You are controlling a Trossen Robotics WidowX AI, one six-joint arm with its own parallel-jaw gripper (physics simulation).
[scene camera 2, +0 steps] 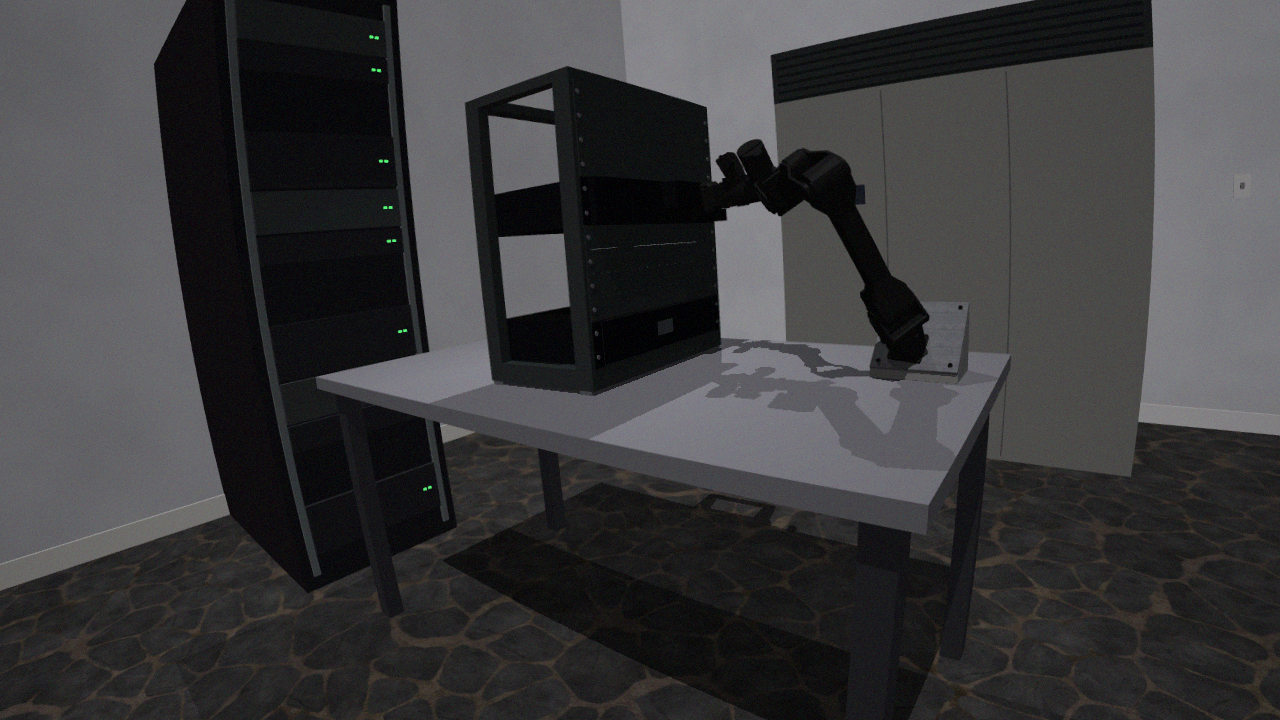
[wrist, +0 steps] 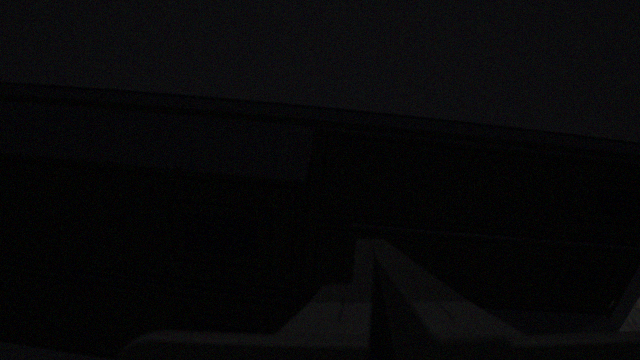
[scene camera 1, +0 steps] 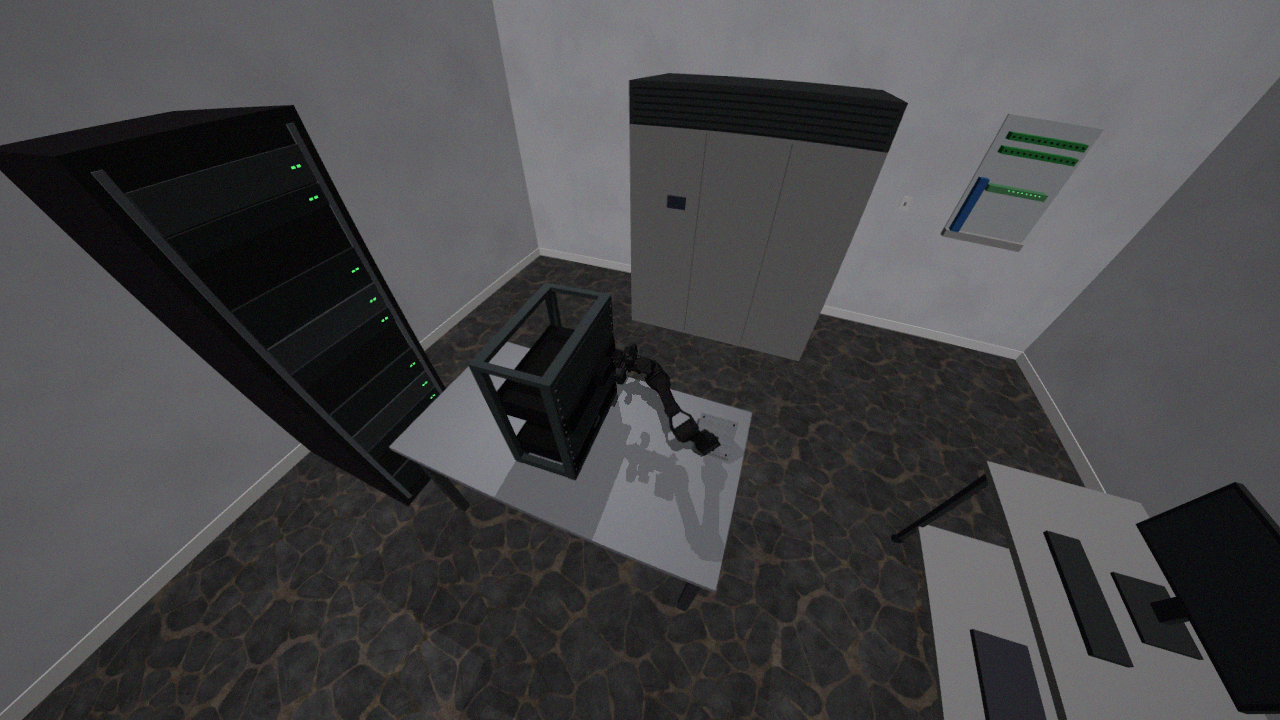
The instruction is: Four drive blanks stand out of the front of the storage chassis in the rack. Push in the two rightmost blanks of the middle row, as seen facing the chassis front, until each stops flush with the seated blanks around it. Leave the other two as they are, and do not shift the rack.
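Frame: origin at the arm's base, x ahead, y left, z up, level; millimetres.
Where they show: gripper, fingertip midpoint: (wrist: 369, 252) (scene camera 1: 607, 359); arm's base at its link origin: (scene camera 2: 908, 347) (scene camera 1: 709, 441).
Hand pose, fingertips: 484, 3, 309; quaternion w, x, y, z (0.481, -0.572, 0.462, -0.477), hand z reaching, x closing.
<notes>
Each offset is from my fingertips to the top centre of the thing, as dx, dy, dz. "spot": to the spot under its first point. Level surfaces: height alone.
The storage chassis {spot: -24, +209, -5} (scene camera 2: 640, 201) is a dark band across the front of the open-frame rack (scene camera 1: 562, 438) (scene camera 2: 580, 286). My gripper (scene camera 1: 616, 365) (scene camera 2: 705, 197) (wrist: 369, 252) is shut and empty, its tips at the right part of the chassis front. In the wrist view a faint ledge {spot: -29, +34, +38} (wrist: 225, 155) with a sharp right end lies at upper left, like the top of a blank standing out. A thin seam runs right from the fingertips. In scene camera 2 a small dark block {spot: -27, -62, -35} (scene camera 2: 720, 215) juts out below the gripper. Separate blanks, their depth and any contact are too dark to tell.
The rack stands on the grey table {dz -364} (scene camera 1: 653, 528) (scene camera 2: 760, 456), with panels above and below the chassis. The arm's base plate (scene camera 2: 947, 335) is at the table's right. A tall server cabinet (scene camera 1: 170, 241) (scene camera 2: 192, 268) stands left, and a large grey cabinet (scene camera 1: 742, 241) (scene camera 2: 939, 268) behind.
</notes>
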